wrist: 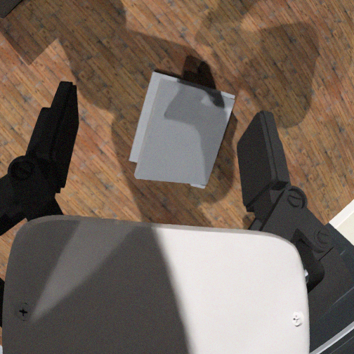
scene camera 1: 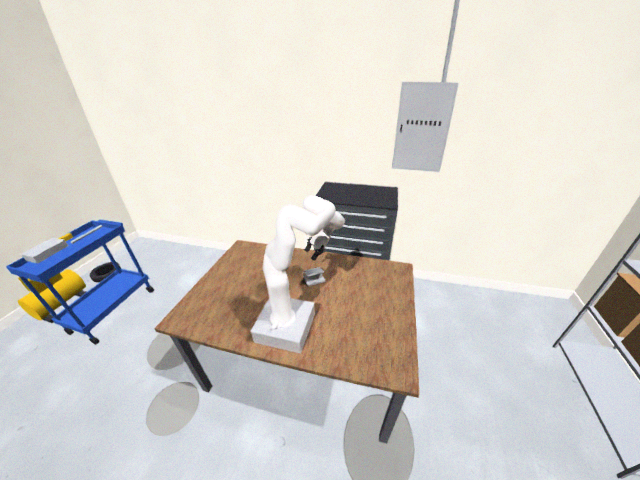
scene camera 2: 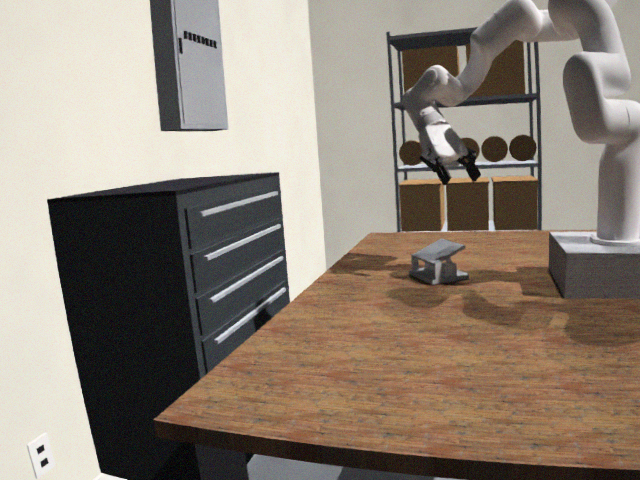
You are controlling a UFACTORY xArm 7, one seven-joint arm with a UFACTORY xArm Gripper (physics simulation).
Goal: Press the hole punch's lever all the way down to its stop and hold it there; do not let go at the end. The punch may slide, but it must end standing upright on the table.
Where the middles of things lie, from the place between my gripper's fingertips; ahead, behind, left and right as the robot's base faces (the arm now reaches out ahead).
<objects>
Now: hand 180 mm above the lever [scene camera 2: 442, 249] and 60 mm short of it. Also, from my hand: grey hole punch [scene camera 2: 440, 273] (200 mm below, 60 mm ahead).
</objects>
